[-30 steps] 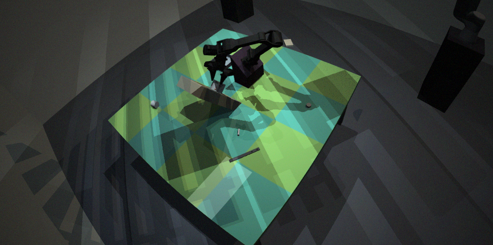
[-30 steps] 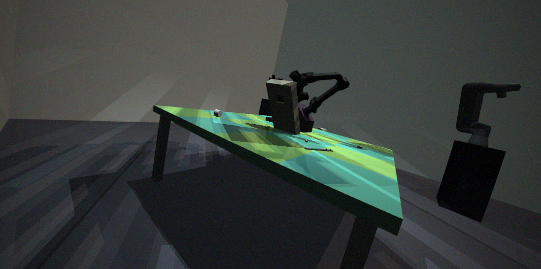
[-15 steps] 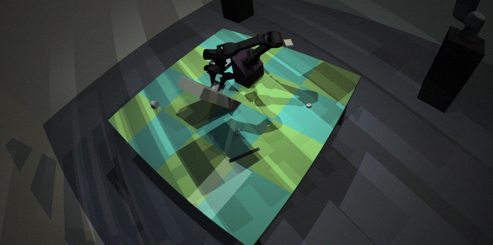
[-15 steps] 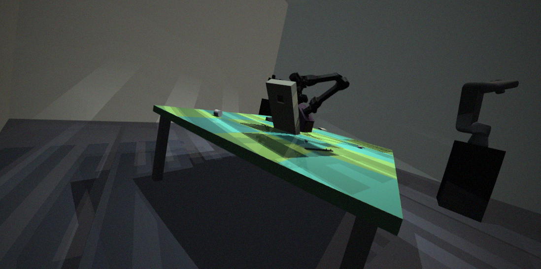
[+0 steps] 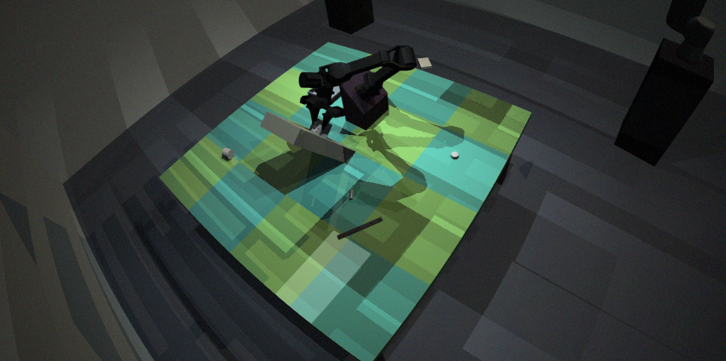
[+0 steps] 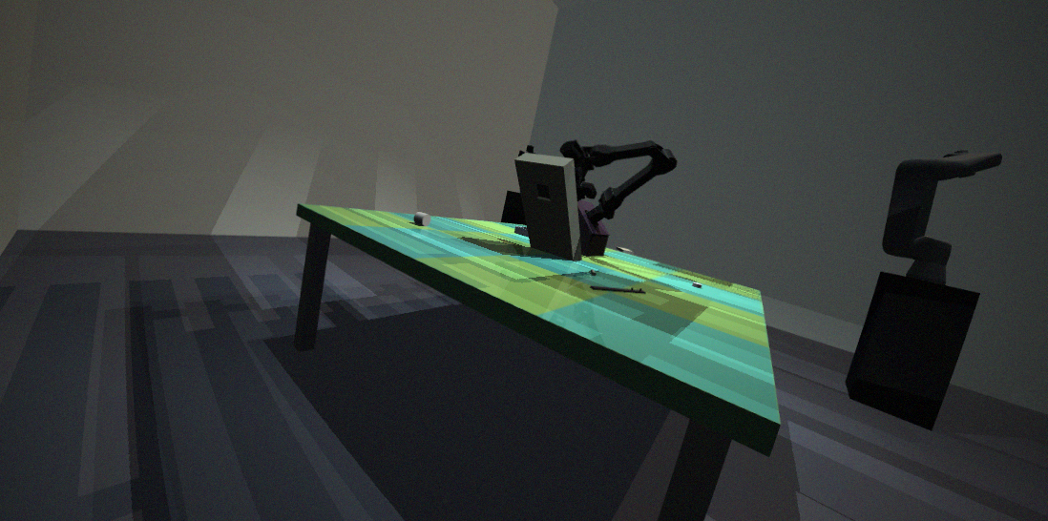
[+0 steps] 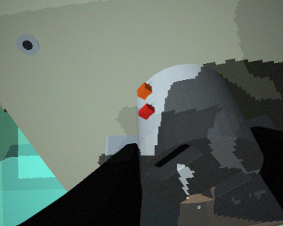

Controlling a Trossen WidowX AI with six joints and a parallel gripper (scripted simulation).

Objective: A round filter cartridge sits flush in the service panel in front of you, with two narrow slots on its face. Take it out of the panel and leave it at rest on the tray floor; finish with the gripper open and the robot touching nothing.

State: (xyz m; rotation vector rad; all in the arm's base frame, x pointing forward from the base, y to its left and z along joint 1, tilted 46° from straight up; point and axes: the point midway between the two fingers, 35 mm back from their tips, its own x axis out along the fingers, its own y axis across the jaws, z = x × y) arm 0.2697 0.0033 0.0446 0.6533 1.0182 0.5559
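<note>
The service panel is 40 mm ahead of my gripper tip and 20 mm below it. From my gripper tip the other things lie so: small pale peg 70 mm ahead, 220 mm to the left, 170 mm below; then square grey tray 300 mm behind, 320 mm to the right, 160 mm below; then round grey filter cartridge right at my gripper tip.
</note>
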